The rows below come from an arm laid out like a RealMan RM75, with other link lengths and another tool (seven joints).
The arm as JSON. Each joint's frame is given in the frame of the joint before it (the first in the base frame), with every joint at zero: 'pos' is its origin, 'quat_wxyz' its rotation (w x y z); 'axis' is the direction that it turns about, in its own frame. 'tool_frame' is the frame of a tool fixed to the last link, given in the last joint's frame.
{
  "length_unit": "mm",
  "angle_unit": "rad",
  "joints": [
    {
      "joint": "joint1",
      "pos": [
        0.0,
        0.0,
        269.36
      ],
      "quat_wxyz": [
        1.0,
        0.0,
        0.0,
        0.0
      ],
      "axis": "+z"
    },
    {
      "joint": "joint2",
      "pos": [
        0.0,
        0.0,
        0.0
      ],
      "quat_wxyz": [
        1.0,
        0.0,
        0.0,
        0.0
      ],
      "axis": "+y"
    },
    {
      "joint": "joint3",
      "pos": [
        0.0,
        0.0,
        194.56
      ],
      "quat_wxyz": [
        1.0,
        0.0,
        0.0,
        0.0
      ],
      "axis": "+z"
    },
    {
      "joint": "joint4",
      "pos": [
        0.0,
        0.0,
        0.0
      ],
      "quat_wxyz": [
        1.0,
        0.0,
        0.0,
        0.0
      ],
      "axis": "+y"
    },
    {
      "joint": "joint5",
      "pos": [
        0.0,
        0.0,
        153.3
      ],
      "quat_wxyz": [
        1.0,
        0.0,
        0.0,
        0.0
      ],
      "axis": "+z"
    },
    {
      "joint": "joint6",
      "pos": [
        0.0,
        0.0,
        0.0
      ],
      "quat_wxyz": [
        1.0,
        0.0,
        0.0,
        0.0
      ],
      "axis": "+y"
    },
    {
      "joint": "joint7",
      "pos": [
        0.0,
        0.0,
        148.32
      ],
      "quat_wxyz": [
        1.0,
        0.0,
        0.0,
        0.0
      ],
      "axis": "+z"
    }
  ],
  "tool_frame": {
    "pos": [
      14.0,
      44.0,
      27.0
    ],
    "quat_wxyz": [
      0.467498,
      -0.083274,
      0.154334,
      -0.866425
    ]
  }
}
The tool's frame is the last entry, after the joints.
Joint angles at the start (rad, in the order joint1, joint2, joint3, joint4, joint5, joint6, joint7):
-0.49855, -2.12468, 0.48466, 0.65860, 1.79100, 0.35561, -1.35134
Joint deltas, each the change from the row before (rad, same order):
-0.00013, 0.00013, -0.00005, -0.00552, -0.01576, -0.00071, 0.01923
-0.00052, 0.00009, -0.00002, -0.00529, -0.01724, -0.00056, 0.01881
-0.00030, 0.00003, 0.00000, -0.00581, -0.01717, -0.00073, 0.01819
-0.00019, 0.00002, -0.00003, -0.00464, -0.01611, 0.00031, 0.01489
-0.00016, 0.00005, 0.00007, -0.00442, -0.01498, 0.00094, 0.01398
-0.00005, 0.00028, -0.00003, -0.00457, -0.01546, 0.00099, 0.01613
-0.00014, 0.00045, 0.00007, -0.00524, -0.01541, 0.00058, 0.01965
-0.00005, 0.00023, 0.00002, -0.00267, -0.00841, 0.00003, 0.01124
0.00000, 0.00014, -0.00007, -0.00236, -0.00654, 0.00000, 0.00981
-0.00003, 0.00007, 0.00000, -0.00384, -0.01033, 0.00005, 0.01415
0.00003, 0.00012, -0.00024, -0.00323, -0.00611, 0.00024, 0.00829
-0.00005, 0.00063, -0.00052, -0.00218, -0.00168, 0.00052, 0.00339
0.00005, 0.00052, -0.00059, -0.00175, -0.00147, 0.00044, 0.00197
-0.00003, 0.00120, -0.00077, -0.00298, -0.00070, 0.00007, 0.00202
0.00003, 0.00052, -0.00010, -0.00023, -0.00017, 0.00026, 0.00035
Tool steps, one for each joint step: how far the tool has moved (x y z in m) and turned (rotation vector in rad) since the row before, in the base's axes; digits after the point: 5 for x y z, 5 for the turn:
-0.00018, -0.00018, -0.00079, -0.00098, 0.00229, -0.00113
0.00007, 0.00002, -0.00061, 0.00034, 0.00098, -0.00164
-0.00008, -0.00010, -0.00075, 0.00030, 0.00019, -0.00088
0.00014, 0.00000, -0.00047, 0.00147, -0.00154, -0.00144
0.00022, 0.00000, -0.00051, 0.00097, -0.00152, -0.00184
0.00010, -0.00006, -0.00047, 0.00045, 0.00010, -0.00196
-0.00007, -0.00014, -0.00070, -0.00142, 0.00314, -0.00198
-0.00009, -0.00009, -0.00033, -0.00076, 0.00238, -0.00092
-0.00014, -0.00013, -0.00038, -0.00120, 0.00255, -0.00066
-0.00015, -0.00019, -0.00066, -0.00151, 0.00268, -0.00088
-0.00019, -0.00022, -0.00060, -0.00132, 0.00079, -0.00012
-0.00021, -0.00015, -0.00027, -0.00122, 0.00052, 0.00008
-0.00020, -0.00013, -0.00015, -0.00041, -0.00039, 0.00034
-0.00047, -0.00022, -0.00022, -0.00119, 0.00003, 0.00116
-0.00007, 0.00001, 0.00016, 0.00006, 0.00036, -0.00011

